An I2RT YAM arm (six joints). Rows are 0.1 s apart.
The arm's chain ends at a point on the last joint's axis. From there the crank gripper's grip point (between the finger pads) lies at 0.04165 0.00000 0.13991 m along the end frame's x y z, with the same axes.
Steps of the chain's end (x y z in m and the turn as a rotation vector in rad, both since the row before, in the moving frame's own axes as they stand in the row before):
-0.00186 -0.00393 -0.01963 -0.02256 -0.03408 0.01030
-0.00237 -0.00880 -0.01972 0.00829 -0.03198 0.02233
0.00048 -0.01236 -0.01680 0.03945 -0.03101 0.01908
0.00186 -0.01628 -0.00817 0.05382 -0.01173 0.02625
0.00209 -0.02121 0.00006 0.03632 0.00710 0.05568
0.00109 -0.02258 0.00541 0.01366 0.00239 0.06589
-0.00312 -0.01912 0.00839 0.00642 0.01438 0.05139
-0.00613 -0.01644 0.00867 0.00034 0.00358 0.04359
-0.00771 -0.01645 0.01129 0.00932 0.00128 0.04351
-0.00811 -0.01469 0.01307 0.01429 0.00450 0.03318
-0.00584 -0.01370 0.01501 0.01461 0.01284 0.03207
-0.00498 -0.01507 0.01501 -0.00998 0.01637 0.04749
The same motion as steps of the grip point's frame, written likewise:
-0.00667 -0.00035 -0.01833 -0.02256 -0.03408 0.01030
-0.00686 -0.00909 -0.01846 0.00829 -0.03198 0.02233
-0.00383 -0.01715 -0.01567 0.03945 -0.03101 0.01908
0.00030 -0.02275 -0.00786 0.05382 -0.01173 0.02625
0.00316 -0.02394 -0.00029 0.03632 0.00710 0.05568
0.00140 -0.02174 0.00532 0.01366 0.00239 0.06589
-0.00115 -0.01782 0.00778 0.00642 0.01438 0.05139
-0.00567 -0.01466 0.00852 0.00034 0.00358 0.04359
-0.00754 -0.01594 0.01124 0.00932 0.00128 0.04351
-0.00747 -0.01530 0.01288 0.01429 0.00450 0.03318
-0.00404 -0.01438 0.01446 0.01461 0.01284 0.03207
-0.00278 -0.01165 0.01429 -0.00998 0.01637 0.04749

